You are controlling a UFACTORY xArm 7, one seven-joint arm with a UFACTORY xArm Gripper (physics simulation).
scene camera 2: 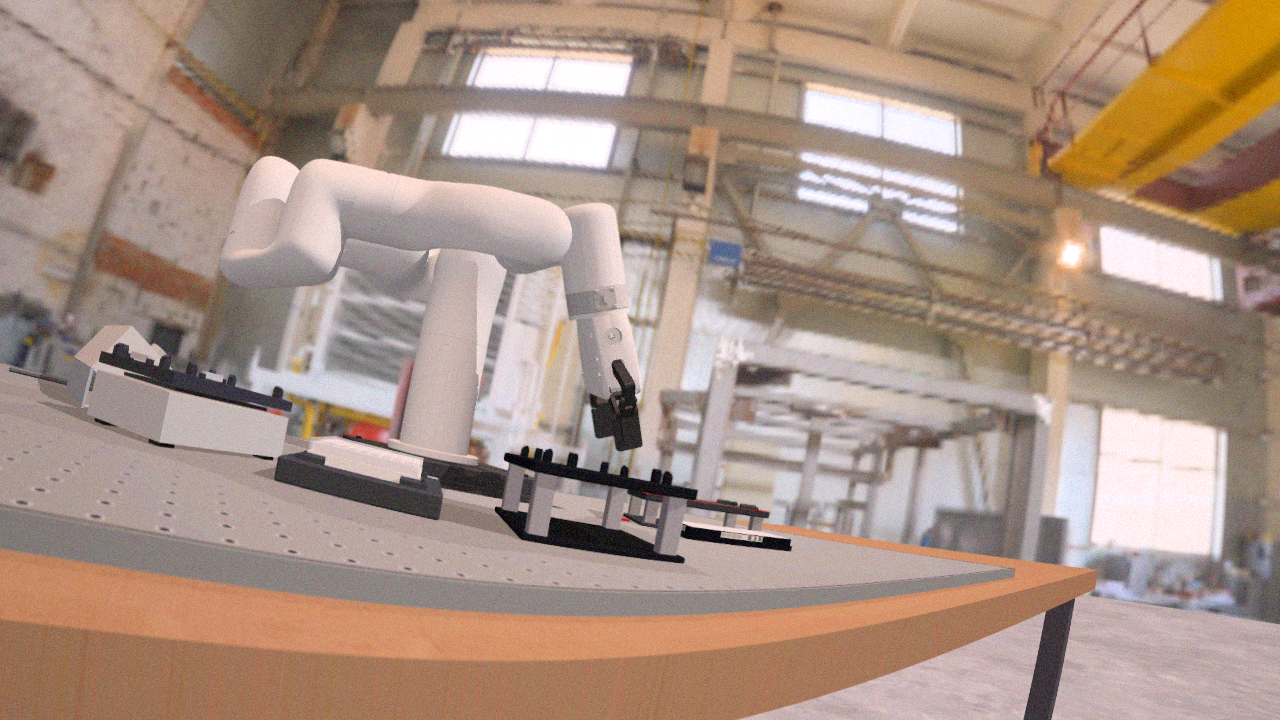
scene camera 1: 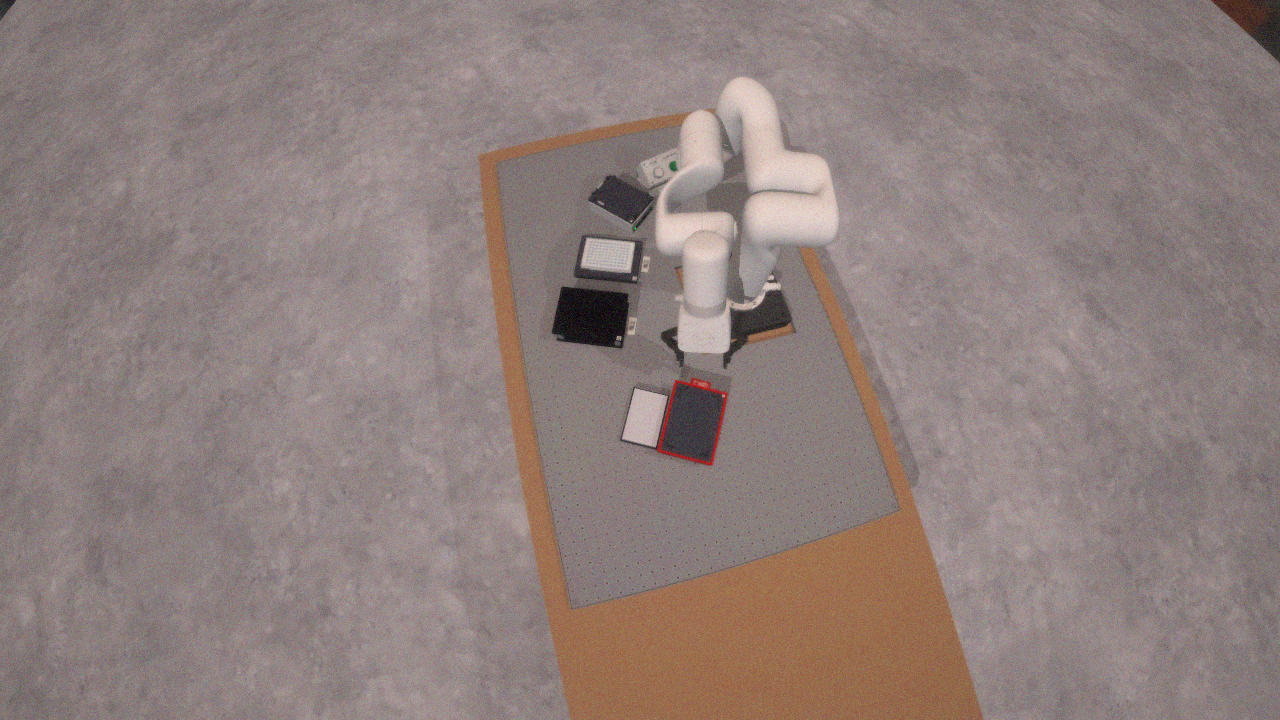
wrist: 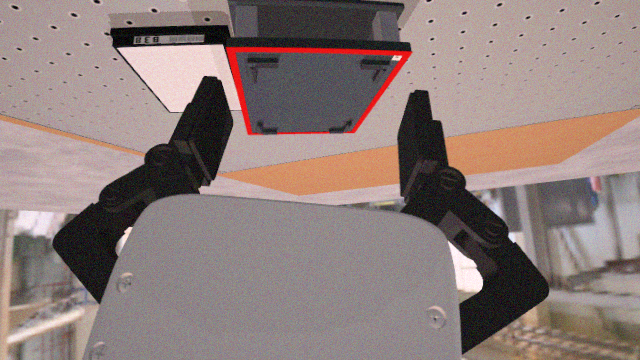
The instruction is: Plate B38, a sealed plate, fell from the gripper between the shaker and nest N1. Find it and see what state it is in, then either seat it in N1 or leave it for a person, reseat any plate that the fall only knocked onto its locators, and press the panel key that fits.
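Places are measured from the arm's base along level axes (x ahead, y left, z up), in metres.
Where they show: gripper, fingertip midpoint: (scene camera 2: 618, 442) (scene camera 1: 703, 362) (wrist: 314, 105); arm's base, link origin: (scene camera 2: 432, 455) (scene camera 1: 739, 288).
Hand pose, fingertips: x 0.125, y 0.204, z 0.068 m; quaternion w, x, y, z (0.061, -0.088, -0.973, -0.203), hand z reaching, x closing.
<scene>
Things, the pixels of their top centre, and the offset from my fingertips. "spot": a spot on its surface instead.
- Plate B38, top centre: (wrist: 191, 84) (scene camera 2: 729, 529) (scene camera 1: 645, 417) dx +0.129, dy +0.097, dz -0.082 m
- red-edged raised nest, top centre: (wrist: 310, 108) (scene camera 2: 697, 496) (scene camera 1: 693, 421) dx +0.024, dy +0.117, dz -0.050 m
- black raised nest, top centre: (scene camera 2: 591, 458) (scene camera 1: 589, 310) dx +0.243, dy -0.147, dz -0.030 m
- white plate, top centre: (scene camera 2: 373, 449) (scene camera 1: 607, 253) dx +0.199, dy -0.319, dz -0.061 m
- shaker, surface spot: (scene camera 2: 187, 411) spot: dx +0.230, dy -0.470, dz -0.067 m
- control panel, top centre: (scene camera 2: 131, 329) (scene camera 1: 678, 152) dx -0.003, dy -0.603, dz -0.012 m
Plate B38 (scene camera 1: 644, 417) (scene camera 2: 738, 535) (wrist: 155, 65), white-topped with a black rim, looks flat on the perforated deck, its label facing the wrist camera. It lies close beside the red-edged raised nest (scene camera 1: 693, 422) (wrist: 300, 95); contact between them is unclear. The plate's top looks even, but the seal's condition cannot be told. My gripper (scene camera 1: 702, 362) (scene camera 2: 629, 447) (wrist: 314, 105) is open and empty, above the deck at the near end of the red-edged nest. A black raised nest (scene camera 1: 590, 316) (scene camera 2: 599, 474) holds no plate. A white plate (scene camera 1: 609, 256) (scene camera 2: 366, 458) sits in a low dark nest; its small tag is unreadable.
The shaker (scene camera 1: 621, 199) (scene camera 2: 187, 411), a pale box with a dark pegged top, stands at the far end of the deck. The control panel (scene camera 1: 659, 170) with a green key is beside it, partly hidden by the arm. Posts hold up both raised nests.
</scene>
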